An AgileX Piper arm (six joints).
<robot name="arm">
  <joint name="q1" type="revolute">
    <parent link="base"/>
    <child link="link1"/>
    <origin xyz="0 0 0.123"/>
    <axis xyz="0 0 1"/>
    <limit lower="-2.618" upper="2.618"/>
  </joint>
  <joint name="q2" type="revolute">
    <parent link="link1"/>
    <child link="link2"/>
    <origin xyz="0 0 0"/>
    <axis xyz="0 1 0"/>
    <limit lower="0" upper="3.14"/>
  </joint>
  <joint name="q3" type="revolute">
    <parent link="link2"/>
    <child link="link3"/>
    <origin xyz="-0.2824 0 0.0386"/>
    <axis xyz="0 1 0"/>
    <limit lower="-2.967" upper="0"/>
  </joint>
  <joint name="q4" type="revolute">
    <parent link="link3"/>
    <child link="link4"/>
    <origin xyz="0.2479 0 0.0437"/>
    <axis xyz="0.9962 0 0.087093"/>
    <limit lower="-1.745" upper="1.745"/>
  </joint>
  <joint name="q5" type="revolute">
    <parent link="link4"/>
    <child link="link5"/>
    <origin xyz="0 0 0"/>
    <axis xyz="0 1 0"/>
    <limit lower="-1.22" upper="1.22"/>
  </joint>
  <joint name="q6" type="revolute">
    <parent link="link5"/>
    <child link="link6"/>
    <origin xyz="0.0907 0 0.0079"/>
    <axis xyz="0.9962 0 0.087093"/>
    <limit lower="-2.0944" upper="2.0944"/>
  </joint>
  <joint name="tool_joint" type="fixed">
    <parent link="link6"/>
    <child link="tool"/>
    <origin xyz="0 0 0" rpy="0 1.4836 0"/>
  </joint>
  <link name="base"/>
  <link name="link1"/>
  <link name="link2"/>
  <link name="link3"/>
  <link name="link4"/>
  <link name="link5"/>
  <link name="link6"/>
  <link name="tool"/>
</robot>
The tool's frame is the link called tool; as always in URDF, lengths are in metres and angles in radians.
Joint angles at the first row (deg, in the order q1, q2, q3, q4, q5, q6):
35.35, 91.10, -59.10, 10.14, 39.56, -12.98
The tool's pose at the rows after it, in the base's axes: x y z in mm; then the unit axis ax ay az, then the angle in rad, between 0 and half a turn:
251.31 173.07 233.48 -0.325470 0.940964 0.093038 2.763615
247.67 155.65 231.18 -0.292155 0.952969 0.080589 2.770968
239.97 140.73 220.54 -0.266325 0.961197 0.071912 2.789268
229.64 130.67 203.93 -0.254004 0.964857 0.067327 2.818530
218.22 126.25 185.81 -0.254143 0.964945 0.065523 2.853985
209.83 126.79 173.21 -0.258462 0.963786 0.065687 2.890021
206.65 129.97 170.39 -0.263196 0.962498 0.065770 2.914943
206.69 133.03 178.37 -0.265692 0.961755 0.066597 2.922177
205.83 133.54 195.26 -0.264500 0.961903 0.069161 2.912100
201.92 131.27 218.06 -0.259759 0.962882 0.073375 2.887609
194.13 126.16 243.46 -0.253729 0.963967 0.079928 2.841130
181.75 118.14 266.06 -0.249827 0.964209 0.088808 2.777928
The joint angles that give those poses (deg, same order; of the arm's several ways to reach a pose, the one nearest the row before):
33.11, 88.94, -58.12, 7.42, 40.76, -9.67
31.02, 86.83, -55.35, 5.57, 40.78, -6.56
29.41, 85.20, -51.16, 4.71, 39.46, -4.63
28.63, 84.46, -46.42, 4.84, 37.22, -4.21
28.91, 84.64, -42.10, 5.53, 34.75, -4.65
29.84, 85.41, -39.70, 6.35, 33.56, -4.99
30.78, 85.93, -39.61, 6.62, 34.31, -4.81
31.35, 85.25, -41.13, 6.39, 36.85, -4.18
31.54, 82.92, -43.16, 5.97, 40.53, -3.25
31.58, 79.25, -45.24, 5.46, 44.75, -1.95
31.58, 74.50, -46.90, 4.89, 48.34, -0.55
31.59, 68.98, -47.37, 4.43, 50.54, 0.41

